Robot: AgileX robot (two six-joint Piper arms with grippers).
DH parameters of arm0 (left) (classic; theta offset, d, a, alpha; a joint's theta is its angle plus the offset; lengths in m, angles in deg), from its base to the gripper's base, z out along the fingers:
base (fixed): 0 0 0 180
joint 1: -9.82 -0.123 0 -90
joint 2: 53.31 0 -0.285 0
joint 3: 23.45 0 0.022 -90
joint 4: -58.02 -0.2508 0 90
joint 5: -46.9 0 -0.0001 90
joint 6: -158.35 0.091 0 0
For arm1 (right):
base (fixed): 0 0 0 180
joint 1: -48.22 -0.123 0 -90
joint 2: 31.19 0 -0.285 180
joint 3: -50.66 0 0.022 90
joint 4: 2.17 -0.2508 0 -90
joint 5: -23.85 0 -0.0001 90
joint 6: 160.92 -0.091 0 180
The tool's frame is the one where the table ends.
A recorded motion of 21 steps. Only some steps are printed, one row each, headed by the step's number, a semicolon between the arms.
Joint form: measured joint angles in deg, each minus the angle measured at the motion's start. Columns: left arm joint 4, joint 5, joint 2, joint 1, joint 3, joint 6; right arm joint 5, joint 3, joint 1, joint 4, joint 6, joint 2.
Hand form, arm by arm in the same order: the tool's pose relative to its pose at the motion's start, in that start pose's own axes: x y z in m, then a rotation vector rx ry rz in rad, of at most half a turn. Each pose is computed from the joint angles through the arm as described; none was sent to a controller.
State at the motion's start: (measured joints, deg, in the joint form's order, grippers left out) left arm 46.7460 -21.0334 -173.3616 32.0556 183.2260 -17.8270; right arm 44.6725 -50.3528 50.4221 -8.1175 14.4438 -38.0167
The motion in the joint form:
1: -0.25 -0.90 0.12 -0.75 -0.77 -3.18; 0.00 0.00 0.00 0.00 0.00 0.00
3: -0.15 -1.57 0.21 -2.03 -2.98 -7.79; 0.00 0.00 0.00 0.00 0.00 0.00
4: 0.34 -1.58 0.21 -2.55 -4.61 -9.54; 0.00 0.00 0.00 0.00 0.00 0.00
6: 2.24 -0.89 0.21 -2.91 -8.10 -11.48; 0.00 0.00 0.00 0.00 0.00 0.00
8: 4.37 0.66 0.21 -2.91 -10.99 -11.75; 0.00 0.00 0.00 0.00 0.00 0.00
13: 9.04 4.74 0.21 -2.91 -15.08 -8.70; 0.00 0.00 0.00 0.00 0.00 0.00
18: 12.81 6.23 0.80 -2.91 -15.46 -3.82; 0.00 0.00 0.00 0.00 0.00 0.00
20: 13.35 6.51 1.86 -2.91 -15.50 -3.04; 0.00 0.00 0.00 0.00 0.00 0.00
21: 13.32 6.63 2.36 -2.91 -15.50 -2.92; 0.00 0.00 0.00 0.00 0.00 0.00
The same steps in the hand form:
1: 0.0047 0.0049 0.0031 -0.0060 0.0297 -0.0640; 0.0000 0.0000 0.0000 0.0000 0.0000 0.0000
3: 0.0139 0.0112 0.0127 -0.0089 0.0818 -0.1594; 0.0000 0.0000 0.0000 0.0000 0.0000 0.0000
4: 0.0196 0.0121 0.0196 -0.0027 0.1116 -0.1968; 0.0000 0.0000 0.0000 0.0000 0.0000 0.0000
6: 0.0298 0.0076 0.0332 0.0277 0.1613 -0.2403; 0.0000 0.0000 0.0000 0.0000 0.0000 0.0000
8: 0.0368 0.0011 0.0438 0.0635 0.1851 -0.2548; 0.0000 0.0000 0.0000 0.0000 0.0000 0.0000
13: 0.0444 -0.0100 0.0583 0.1420 0.1830 -0.2373; 0.0000 0.0000 0.0000 0.0000 0.0000 0.0000
18: 0.0422 -0.0145 0.0550 0.2025 0.1449 -0.1902; 0.0000 0.0000 0.0000 0.0000 0.0000 0.0000
20: 0.0414 -0.0138 0.0475 0.2093 0.1206 -0.1835; 0.0000 0.0000 0.0000 0.0000 0.0000 0.0000
21: 0.0411 -0.0131 0.0440 0.2080 0.1096 -0.1820; 0.0000 0.0000 0.0000 0.0000 0.0000 0.0000

